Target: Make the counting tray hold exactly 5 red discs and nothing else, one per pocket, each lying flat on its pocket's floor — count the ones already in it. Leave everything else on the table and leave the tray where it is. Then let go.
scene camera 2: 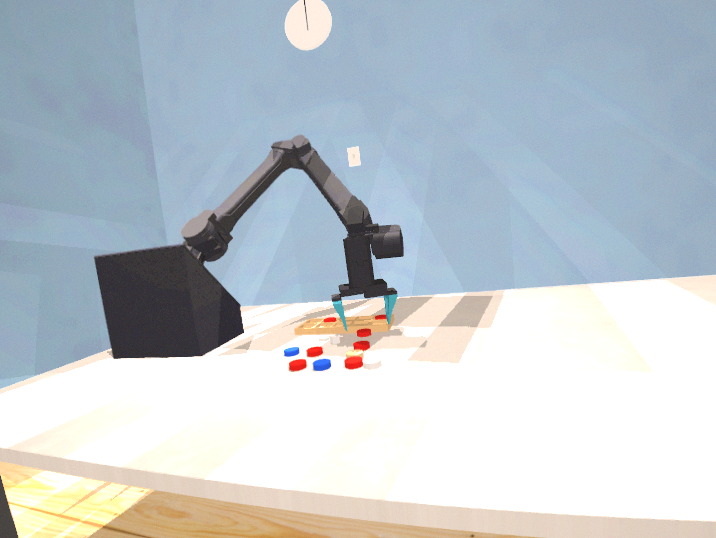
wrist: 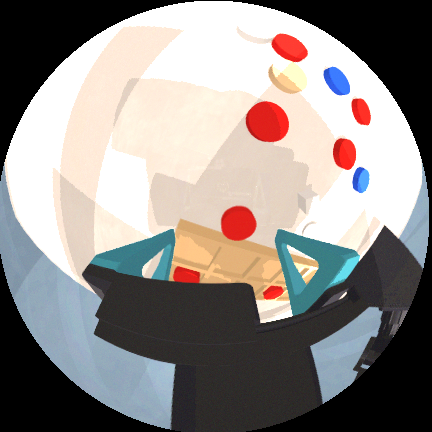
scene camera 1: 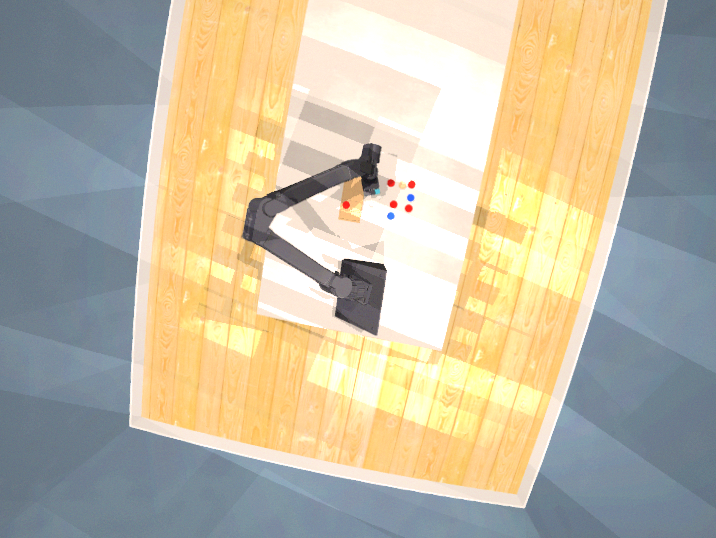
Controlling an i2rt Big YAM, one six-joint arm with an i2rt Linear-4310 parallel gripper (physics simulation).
My gripper (scene camera 2: 367, 327) is open and touches a wooden counting tray (scene camera 2: 316, 326). A tan disc (wrist: 287, 76) rests on the table.
The wooden counting tray also shows in the wrist view (wrist: 218, 259) and in scene camera 1 (scene camera 1: 352, 192). My gripper shows as well in the wrist view (wrist: 226, 235).
